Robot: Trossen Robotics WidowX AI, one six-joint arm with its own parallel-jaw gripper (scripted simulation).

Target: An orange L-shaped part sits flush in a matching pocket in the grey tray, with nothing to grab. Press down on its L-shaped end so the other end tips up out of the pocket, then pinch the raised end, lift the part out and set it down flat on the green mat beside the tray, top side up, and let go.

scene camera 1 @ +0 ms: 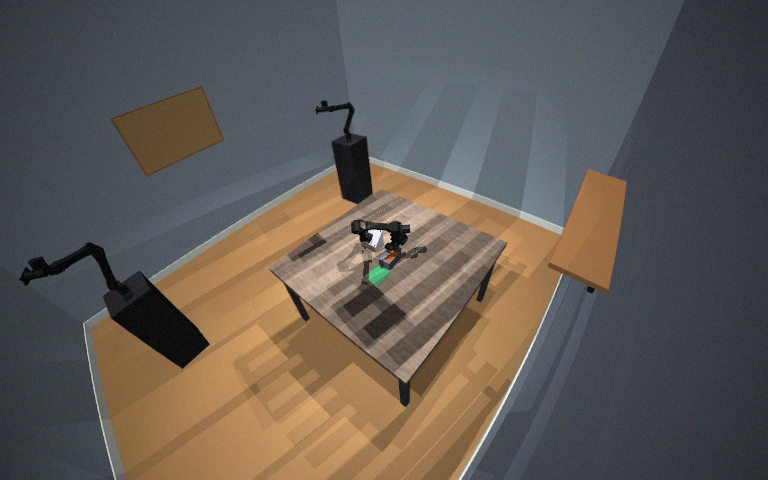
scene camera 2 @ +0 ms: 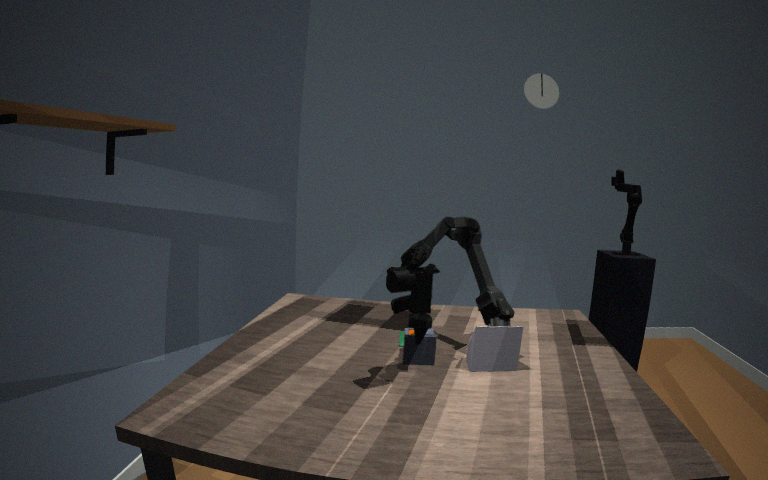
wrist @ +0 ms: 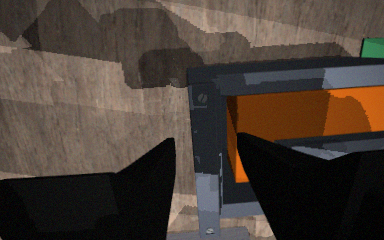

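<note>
Visible: my gripper, in scene camera 2 (scene camera 2: 417, 342) and in the wrist view (wrist: 205, 142).
</note>
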